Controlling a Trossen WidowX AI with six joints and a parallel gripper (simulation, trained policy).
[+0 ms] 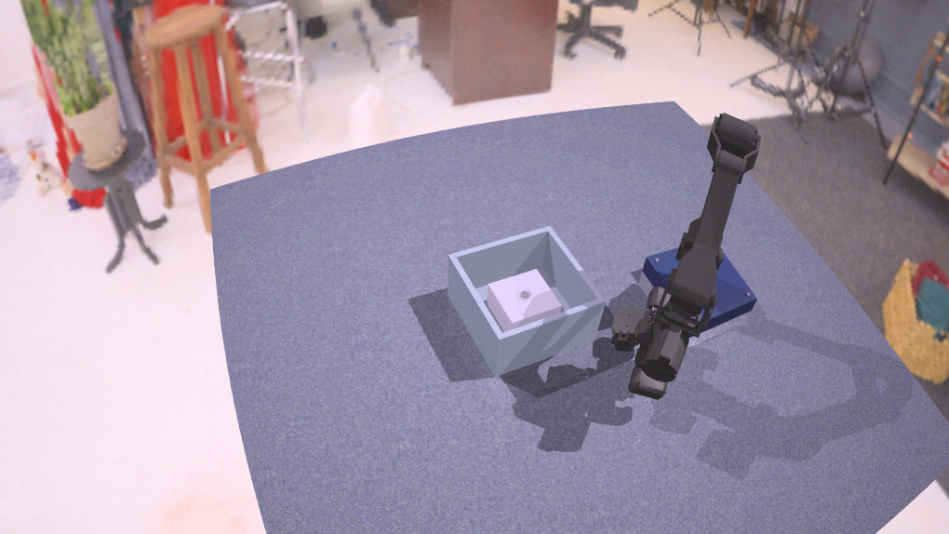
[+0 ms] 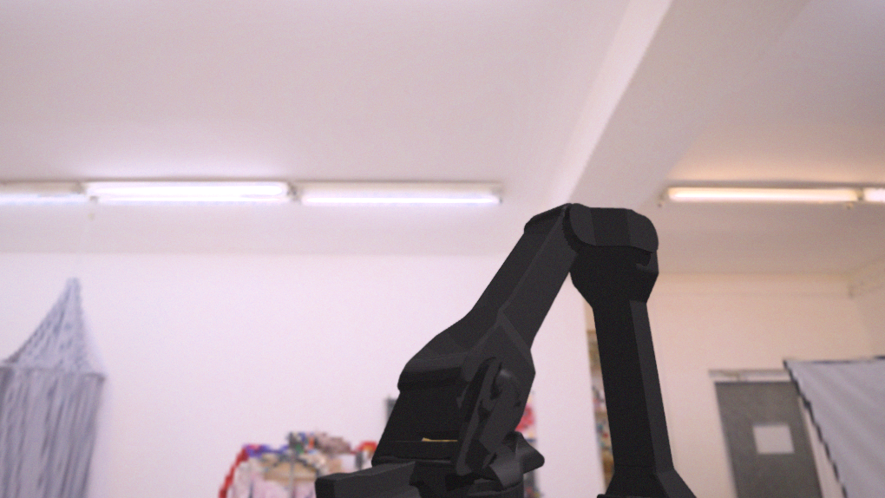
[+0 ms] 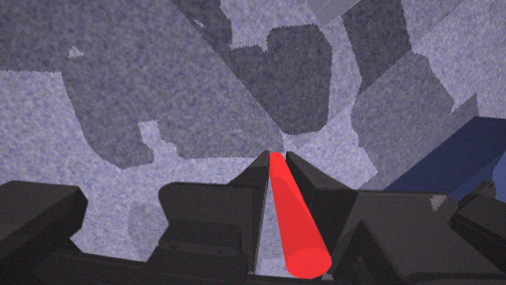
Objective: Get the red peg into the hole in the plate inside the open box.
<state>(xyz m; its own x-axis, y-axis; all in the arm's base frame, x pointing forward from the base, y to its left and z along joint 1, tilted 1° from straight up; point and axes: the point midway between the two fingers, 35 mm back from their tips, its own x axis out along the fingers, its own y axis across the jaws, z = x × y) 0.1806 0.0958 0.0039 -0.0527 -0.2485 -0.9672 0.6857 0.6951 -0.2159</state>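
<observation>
The red peg is 1 cm to the left of my gripper tip and 3 cm above it. From my gripper tip the other things lie so: plate 13 cm ahead, 19 cm to the right, 4 cm above; then box 13 cm ahead, 19 cm to the right, 2 cm above.
</observation>
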